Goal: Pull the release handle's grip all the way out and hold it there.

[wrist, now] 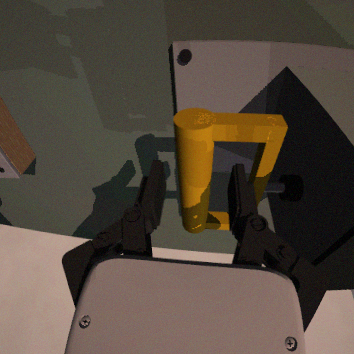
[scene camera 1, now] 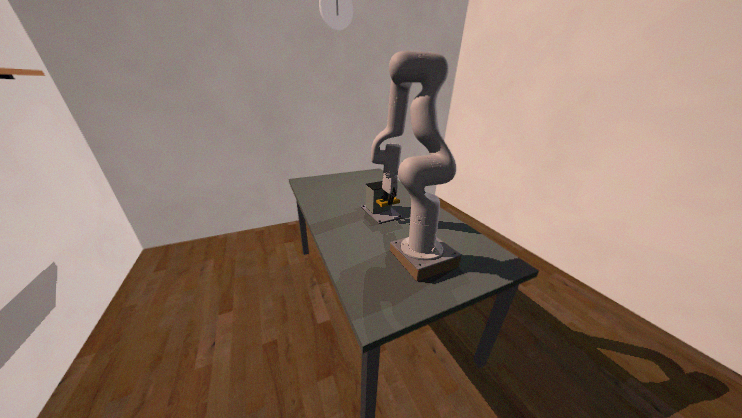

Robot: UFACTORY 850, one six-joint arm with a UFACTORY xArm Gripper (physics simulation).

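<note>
The release handle is a yellow D-shaped frame with a thick round grip bar [wrist: 194, 165] [scene camera 1: 381, 202]. Its short rod [wrist: 275, 187] runs into the dark housing box [wrist: 320, 200] [scene camera 1: 370, 198] on the right in the wrist view. My gripper [wrist: 196, 173] [scene camera 1: 388, 199] is partly open, pointing down at the handle. In the wrist view the grip bar's lower part lies between the two fingers, with a gap on each side. The right finger overlaps the inside of the handle's frame. Nothing is clamped.
The housing stands on a pale base plate [wrist: 220, 65] [scene camera 1: 384, 218] with bolts at its corners, on the grey-green table [scene camera 1: 342, 259]. The arm's wooden-sided base [scene camera 1: 438, 268] [wrist: 15, 142] stands nearer the front. The clock [scene camera 1: 336, 15] hangs on the wall.
</note>
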